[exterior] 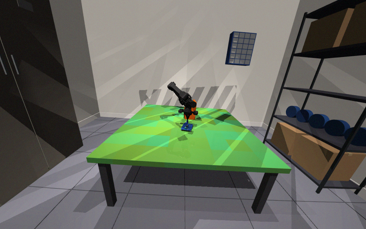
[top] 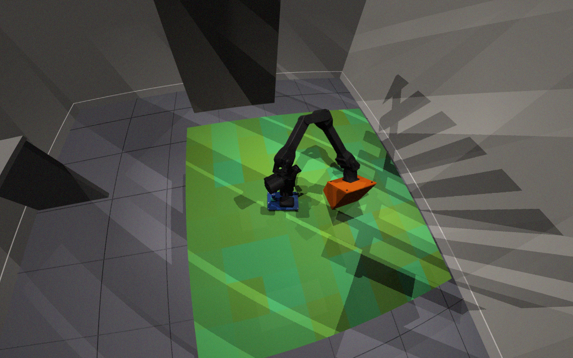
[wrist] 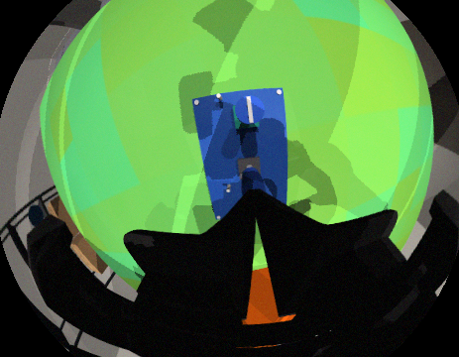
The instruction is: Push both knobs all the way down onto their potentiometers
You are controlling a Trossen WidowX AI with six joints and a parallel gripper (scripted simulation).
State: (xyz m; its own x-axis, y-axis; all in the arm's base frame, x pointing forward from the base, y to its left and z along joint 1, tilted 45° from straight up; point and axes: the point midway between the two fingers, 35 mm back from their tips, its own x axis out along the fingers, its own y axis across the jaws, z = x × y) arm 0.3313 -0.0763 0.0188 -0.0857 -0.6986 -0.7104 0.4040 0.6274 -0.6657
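Right now my gripper tip is 20 mm above the blue knob.
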